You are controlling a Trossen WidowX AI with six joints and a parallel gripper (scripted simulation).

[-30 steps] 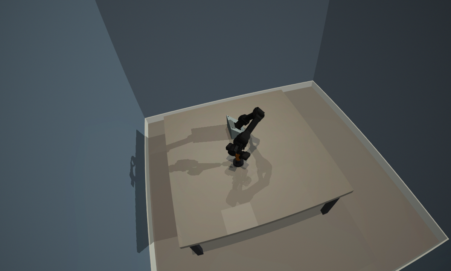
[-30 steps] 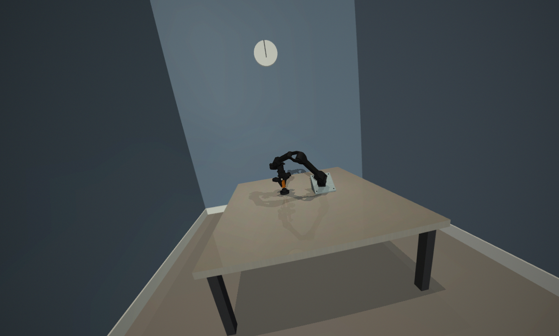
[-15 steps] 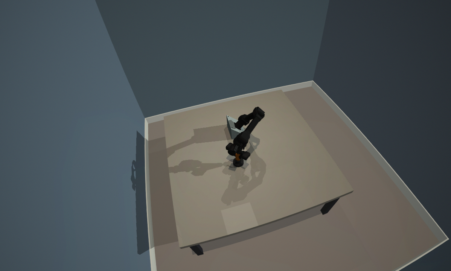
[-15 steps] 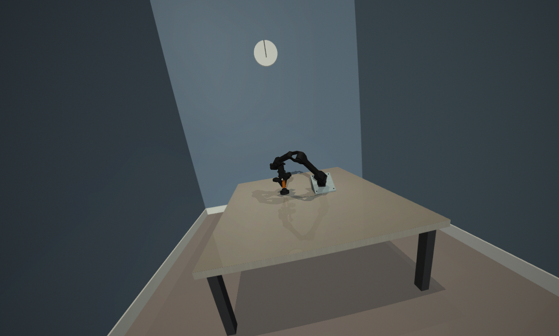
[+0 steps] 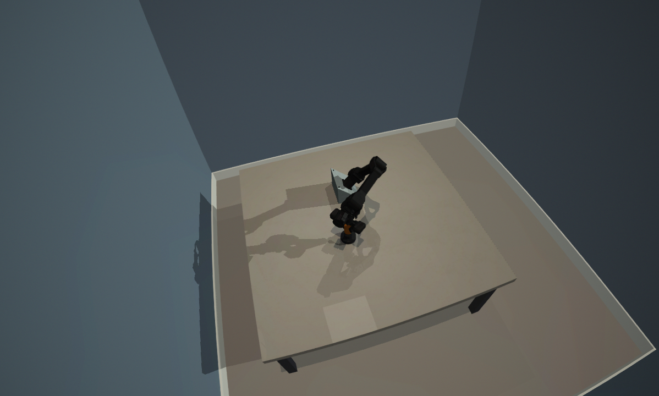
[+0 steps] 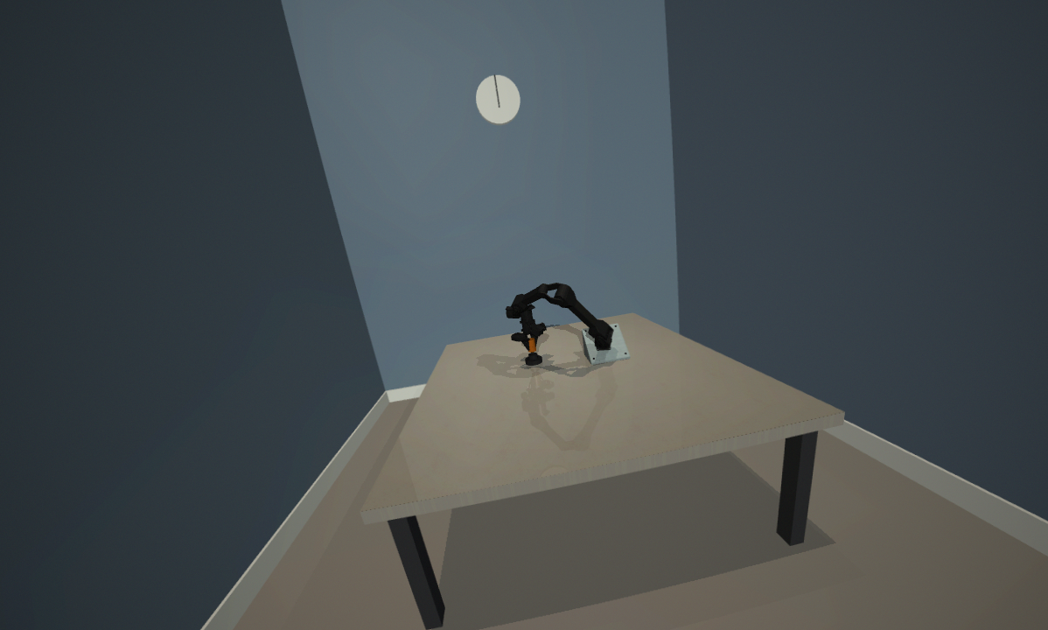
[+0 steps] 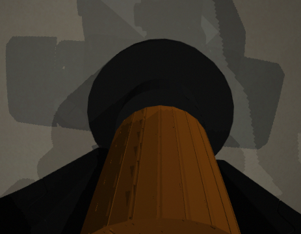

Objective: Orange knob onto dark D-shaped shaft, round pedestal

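Right now my gripper tip is 2 cm below the orange knob. The rest, counted from my gripper tip: dark round pedestal 4 cm below.
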